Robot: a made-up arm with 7 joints. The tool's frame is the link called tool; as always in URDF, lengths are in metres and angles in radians. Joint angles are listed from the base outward.
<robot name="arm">
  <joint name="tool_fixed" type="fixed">
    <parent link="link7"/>
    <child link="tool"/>
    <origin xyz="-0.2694 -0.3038 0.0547" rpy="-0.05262 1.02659 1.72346"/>
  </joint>
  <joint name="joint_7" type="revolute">
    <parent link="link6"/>
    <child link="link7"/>
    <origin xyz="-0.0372 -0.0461 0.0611" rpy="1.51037 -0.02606 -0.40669"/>
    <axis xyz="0 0 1"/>
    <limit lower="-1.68" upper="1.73"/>
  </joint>
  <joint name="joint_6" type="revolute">
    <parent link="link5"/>
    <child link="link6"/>
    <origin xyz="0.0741 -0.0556 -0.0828" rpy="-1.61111 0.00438 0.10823"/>
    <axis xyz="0 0 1"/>
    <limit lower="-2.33" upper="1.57"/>
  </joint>
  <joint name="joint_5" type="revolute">
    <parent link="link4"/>
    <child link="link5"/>
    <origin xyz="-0.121 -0.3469 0.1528" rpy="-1.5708 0 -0.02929"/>
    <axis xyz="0 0 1"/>
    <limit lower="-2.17" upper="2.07"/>
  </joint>
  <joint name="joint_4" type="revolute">
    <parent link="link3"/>
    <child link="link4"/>
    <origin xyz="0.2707 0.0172 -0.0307" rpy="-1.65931 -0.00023 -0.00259"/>
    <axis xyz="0 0 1"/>
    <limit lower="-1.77" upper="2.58"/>
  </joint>
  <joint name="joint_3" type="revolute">
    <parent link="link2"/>
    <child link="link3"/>
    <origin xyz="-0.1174 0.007 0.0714" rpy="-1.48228 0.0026 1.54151"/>
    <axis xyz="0 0 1"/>
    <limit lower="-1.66" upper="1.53"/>
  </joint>
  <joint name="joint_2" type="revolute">
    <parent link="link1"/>
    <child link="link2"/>
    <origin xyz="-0.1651 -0.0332 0.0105" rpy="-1.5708 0 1.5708"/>
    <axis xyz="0 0 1"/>
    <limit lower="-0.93" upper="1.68"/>
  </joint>
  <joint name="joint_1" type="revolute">
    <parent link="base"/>
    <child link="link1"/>
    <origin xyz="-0.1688 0.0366 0.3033" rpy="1.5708 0 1.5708"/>
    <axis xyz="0 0 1"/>
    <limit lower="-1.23" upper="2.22"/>
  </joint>
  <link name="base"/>
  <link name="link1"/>
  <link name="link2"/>
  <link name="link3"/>
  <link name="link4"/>
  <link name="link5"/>
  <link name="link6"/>
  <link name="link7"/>
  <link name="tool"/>
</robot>
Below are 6 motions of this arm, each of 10 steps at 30 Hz.
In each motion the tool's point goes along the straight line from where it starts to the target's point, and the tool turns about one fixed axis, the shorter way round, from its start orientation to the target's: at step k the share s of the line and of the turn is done. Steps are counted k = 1, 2, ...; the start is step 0. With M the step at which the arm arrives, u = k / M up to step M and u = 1 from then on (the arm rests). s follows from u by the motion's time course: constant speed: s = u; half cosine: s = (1 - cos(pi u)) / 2; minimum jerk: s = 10 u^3 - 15 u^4 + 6 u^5.
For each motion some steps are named. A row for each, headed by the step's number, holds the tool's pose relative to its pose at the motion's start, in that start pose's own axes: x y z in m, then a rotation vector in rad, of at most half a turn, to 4 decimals.
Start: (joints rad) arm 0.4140 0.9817 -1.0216 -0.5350 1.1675 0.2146 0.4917
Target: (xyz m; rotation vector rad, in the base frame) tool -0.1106 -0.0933 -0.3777 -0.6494 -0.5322 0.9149
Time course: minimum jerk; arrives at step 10
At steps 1, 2, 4, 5, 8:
1: -0.0006 -0.0009 0.0002 0.0010 -0.0017 0.0018
2: -0.0040 -0.0059 0.0014 0.0066 -0.0115 0.0119
4: -0.0220 -0.0326 0.0075 0.0359 -0.0633 0.0651
5: -0.0347 -0.0513 0.0119 0.0566 -0.0997 0.1025
8: -0.0653 -0.0967 0.0224 0.1067 -0.1879 0.1932

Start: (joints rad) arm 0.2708 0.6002 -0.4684 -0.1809 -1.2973 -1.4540 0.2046
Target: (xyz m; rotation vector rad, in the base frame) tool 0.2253 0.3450 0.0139 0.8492 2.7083 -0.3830
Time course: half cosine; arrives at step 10
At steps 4, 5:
4: -0.0110 -0.0322 -0.0499 -0.0750 0.0604 0.0063
5: -0.0160 -0.0467 -0.0722 -0.1086 0.0874 0.0091

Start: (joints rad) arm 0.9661 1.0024 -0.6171 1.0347 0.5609 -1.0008 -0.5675
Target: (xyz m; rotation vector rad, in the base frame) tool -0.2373 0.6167 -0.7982 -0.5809 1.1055 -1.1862
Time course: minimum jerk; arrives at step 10
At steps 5, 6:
5: 0.0565 0.0096 -0.0019 0.0645 -0.0515 -0.0017
6: 0.0771 0.0130 -0.0027 0.0880 -0.0703 -0.0024

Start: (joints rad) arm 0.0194 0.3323 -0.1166 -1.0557 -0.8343 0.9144 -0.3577
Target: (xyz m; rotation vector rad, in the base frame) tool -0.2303 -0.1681 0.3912 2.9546 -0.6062 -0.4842
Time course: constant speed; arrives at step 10
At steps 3, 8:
3: 0.0170 0.0242 0.0389 0.1639 -0.0267 -0.0310
8: 0.0454 0.0646 0.1037 0.4371 -0.0711 -0.0827

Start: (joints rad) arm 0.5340 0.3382 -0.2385 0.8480 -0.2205 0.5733 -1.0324
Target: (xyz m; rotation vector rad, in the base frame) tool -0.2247 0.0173 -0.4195 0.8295 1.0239 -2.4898
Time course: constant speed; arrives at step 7
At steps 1, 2, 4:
1: 0.0126 0.0098 0.0202 0.0398 -0.0230 -0.0215
2: 0.0252 0.0195 0.0404 0.0796 -0.0459 -0.0429
4: 0.0504 0.0391 0.0807 0.1592 -0.0919 -0.0858

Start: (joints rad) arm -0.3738 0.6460 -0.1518 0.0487 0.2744 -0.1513 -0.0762
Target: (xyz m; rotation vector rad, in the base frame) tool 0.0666 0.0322 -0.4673 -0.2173 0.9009 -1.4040
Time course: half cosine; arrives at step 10
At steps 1, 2, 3, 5, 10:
1: 0.0029 0.0003 -0.0022 -0.0047 0.0040 -0.0097
2: 0.0114 0.0012 -0.0086 -0.0185 0.0154 -0.0380
3: 0.0247 0.0025 -0.0186 -0.0398 0.0333 -0.0821
5: 0.0599 0.0061 -0.0452 -0.0967 0.0808 -0.1991
10: 0.1197 0.0123 -0.0903 -0.1933 0.1617 -0.3982

